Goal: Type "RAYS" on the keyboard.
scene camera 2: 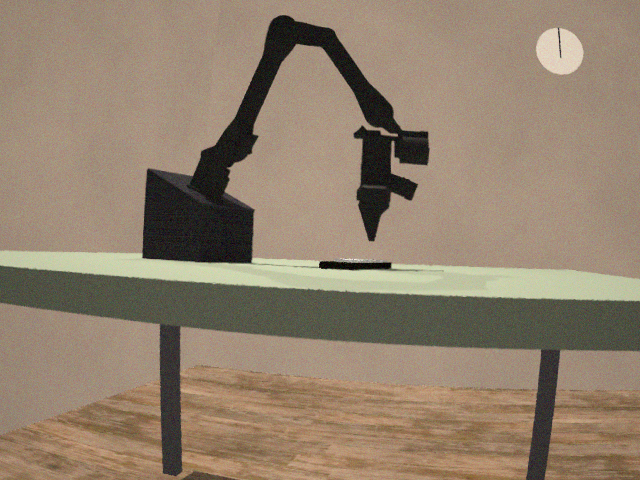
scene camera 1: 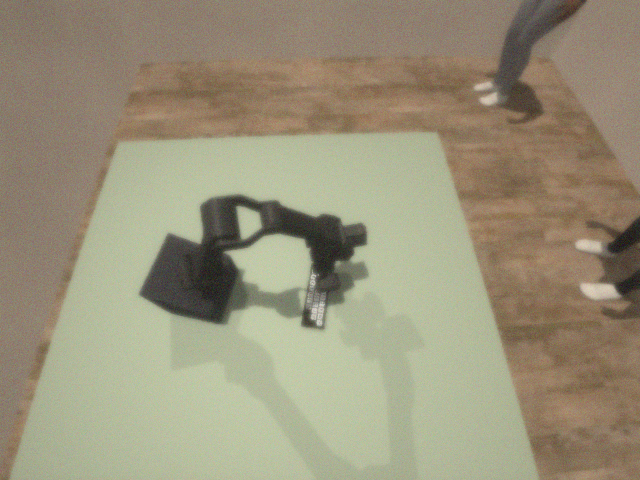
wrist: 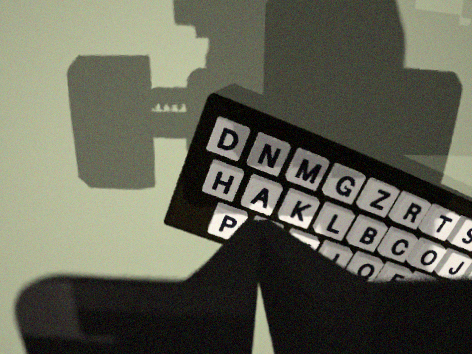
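Where they show: gripper, between the fingertips: [scene camera 2: 371, 241] [scene camera 1: 320, 269] [wrist: 256, 232]; arm's base, origin of its link: [scene camera 2: 204, 191] [scene camera 1: 192, 277].
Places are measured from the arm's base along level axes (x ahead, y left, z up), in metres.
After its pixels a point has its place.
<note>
The black keyboard [scene camera 1: 314, 310] @(x 0.297, y -0.128, z -0.125 m) [scene camera 2: 355, 265] @(x 0.312, y -0.181, z -0.134 m) [wrist: 300, 137] @(x 0.365, y -0.042, z -0.130 m) with pale keys lies flat on the table, slanting in the wrist view. My gripper [scene camera 2: 371, 239] @(x 0.342, y -0.021, z -0.089 m) [wrist: 256, 232] @(x 0.342, y -0.021, z -0.089 m) is shut and empty, pointing down with a visible gap above the keyboard. In the wrist view its tips overlap a mostly hidden key just below the A key [wrist: 259, 197] @(x 0.339, y -0.024, z -0.124 m), right of the P key [wrist: 227, 222] @(x 0.327, y -0.010, z -0.124 m). The R key [wrist: 413, 212] @(x 0.330, y -0.098, z -0.124 m) is farther right in the top row. The S key [wrist: 467, 233] @(x 0.318, y -0.130, z -0.124 m) is partly cut off at the right edge. No Y key can be read; the fingers hide part of the lowest visible row.
The arm's dark base block [scene camera 1: 186, 279] @(x 0.011, y -0.037, z 0.078 m) [scene camera 2: 197, 222] @(x 0.015, y -0.097, z -0.068 m) stands on the pale green table [scene camera 1: 155, 434] @(x -0.169, y -0.340, z -0.142 m) [scene camera 2: 361, 320] @(x 0.314, y -0.725, z -0.164 m), left of the keyboard. Two people's legs [scene camera 1: 516, 51] [scene camera 1: 626, 237] show on the wooden floor beyond the table. A round clock [scene camera 2: 550, 54] is on the wall.
</note>
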